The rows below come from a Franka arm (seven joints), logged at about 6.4 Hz.
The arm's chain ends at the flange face. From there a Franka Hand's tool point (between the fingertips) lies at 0.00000 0.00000 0.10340 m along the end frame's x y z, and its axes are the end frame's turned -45 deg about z.
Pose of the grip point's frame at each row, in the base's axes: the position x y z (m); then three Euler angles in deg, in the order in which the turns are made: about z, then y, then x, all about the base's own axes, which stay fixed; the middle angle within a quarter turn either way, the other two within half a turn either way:
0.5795 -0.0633 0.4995 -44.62 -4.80 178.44
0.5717 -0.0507 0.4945 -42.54 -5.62 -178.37
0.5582 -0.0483 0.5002 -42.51 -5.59 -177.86
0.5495 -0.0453 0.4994 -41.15 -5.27 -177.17
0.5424 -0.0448 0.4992 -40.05 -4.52 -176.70
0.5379 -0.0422 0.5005 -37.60 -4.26 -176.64
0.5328 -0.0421 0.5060 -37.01 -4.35 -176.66
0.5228 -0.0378 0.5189 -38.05 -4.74 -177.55
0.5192 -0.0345 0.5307 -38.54 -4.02 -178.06
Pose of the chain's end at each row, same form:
0.5882 -0.0605 0.6025 0.38 -4.80 178.44
0.5818 -0.0536 0.5974 2.46 -5.62 -178.37
0.5683 -0.0521 0.6030 2.49 -5.59 -177.86
0.5590 -0.0504 0.6022 3.85 -5.27 -177.17
0.5505 -0.0507 0.6021 4.95 -4.52 -176.70
0.5456 -0.0482 0.6034 7.40 -4.26 -176.64
0.5406 -0.0481 0.6089 7.99 -4.35 -176.66
0.5313 -0.0422 0.6219 6.95 -4.74 -177.55
0.5264 -0.0380 0.6338 6.46 -4.02 -178.06

